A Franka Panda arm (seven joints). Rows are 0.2 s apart.
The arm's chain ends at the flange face. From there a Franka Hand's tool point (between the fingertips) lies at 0.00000 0.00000 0.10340 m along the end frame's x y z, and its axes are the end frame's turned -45 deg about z.
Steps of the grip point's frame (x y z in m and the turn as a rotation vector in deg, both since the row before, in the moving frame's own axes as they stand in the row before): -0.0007, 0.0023, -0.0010, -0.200, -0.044, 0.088; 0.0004, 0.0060, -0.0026, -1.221, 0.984, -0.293; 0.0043, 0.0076, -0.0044, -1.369, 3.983, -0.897
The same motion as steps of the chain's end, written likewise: 0.0009, 0.0018, -0.0010, -0.173, 0.110, 0.088; 0.0017, 0.0037, -0.0026, -0.168, 1.559, -0.293; 0.0016, 0.0057, -0.0041, 1.848, 3.784, -0.897
